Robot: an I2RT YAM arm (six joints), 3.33 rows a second.
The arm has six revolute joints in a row. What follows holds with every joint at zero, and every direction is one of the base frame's. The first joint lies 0.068 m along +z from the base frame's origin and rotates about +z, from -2.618 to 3.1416 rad. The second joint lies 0.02 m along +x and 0.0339 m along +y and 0.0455 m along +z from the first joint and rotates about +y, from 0 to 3.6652 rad. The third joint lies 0.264 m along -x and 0.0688 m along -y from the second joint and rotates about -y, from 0 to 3.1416 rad. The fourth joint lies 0.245 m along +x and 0.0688 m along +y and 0.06 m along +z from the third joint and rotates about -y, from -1.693 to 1.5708 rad. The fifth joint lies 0.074 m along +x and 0.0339 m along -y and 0.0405 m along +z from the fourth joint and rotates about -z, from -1.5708 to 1.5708 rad. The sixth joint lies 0.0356 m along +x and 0.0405 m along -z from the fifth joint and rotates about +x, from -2.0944 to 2.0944 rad. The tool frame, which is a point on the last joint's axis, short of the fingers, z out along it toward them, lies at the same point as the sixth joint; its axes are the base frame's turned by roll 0, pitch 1.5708 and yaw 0 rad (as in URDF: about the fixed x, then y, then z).
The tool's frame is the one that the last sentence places.
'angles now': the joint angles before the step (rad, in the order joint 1, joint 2, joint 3, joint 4, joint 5, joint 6). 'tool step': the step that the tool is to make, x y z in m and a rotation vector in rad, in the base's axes. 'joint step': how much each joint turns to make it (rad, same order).
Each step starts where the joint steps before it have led.
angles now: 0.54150, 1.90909, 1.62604, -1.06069, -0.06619, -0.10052
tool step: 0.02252, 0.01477, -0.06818, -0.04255, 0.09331, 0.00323
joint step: 0.00153, 0.18426, 0.00000, 0.08240, -0.01182, 0.00038
